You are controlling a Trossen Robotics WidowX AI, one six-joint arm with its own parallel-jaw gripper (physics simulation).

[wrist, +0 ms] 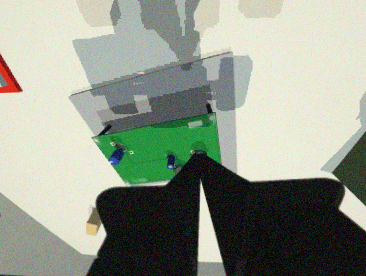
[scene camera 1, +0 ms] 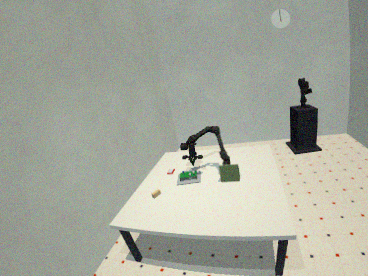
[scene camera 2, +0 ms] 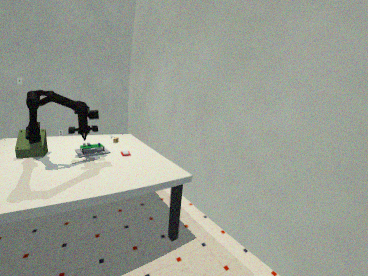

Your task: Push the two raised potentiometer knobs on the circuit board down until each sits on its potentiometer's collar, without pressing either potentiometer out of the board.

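Frame: origin at the arm's base, x ahead, y left, z up, level; metres.
Seen in the pictures: gripper, fingertip midpoint: [wrist: 198,158] [scene camera 1: 193,166] [scene camera 2: 84,140]; arm's base, link origin: [scene camera 1: 226,167] [scene camera 2: 34,138].
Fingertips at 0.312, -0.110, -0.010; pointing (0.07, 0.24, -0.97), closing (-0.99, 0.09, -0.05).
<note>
Pixels of each thing's top centre, then the offset from my fingertips to it, as dx, dy, dz. "*": a spot on its surface instead.
- grey plate, surface spot: [wrist: 228,135] * -0.046, +0.046, -0.095
- smaller blue cylinder, surface spot: [wrist: 171,161] * +0.037, +0.044, -0.046
- dark round part, surface spot: [wrist: 198,151] * +0.001, +0.041, -0.058
- red-edged tray, top centre: [scene camera 2: 125,152] [scene camera 1: 170,170] +0.267, -0.111, -0.089
- wooden block, top centre: [wrist: 91,230] [scene camera 1: 155,191] [scene camera 2: 115,138] +0.310, +0.289, -0.063
The green circuit board [scene camera 1: 185,176] [scene camera 2: 91,147] [wrist: 160,137] stands raised on short black posts over a grey plate [scene camera 1: 196,181] [wrist: 228,135]. In the wrist view, a blue cylinder [wrist: 116,156] rises near the board's left edge and a smaller blue cylinder [wrist: 171,161] rises near the middle. A dark round part [wrist: 198,151] shows at the fingertips, and a grey part is partly hidden beside them. I cannot tell which parts are the knobs or how high they sit. My gripper [scene camera 1: 193,164] [scene camera 2: 84,139] [wrist: 198,158] is shut and empty, pointing down over the board; contact is unclear.
A red-edged tray [scene camera 1: 171,171] [scene camera 2: 125,153] [wrist: 17,86] and a wooden block [scene camera 1: 156,193] [scene camera 2: 116,140] [wrist: 93,223] lie on the table near the board. The arm stands by a green block [scene camera 1: 229,173] [scene camera 2: 31,147]. A black pedestal [scene camera 1: 303,127] with another arm stands beyond the table.
</note>
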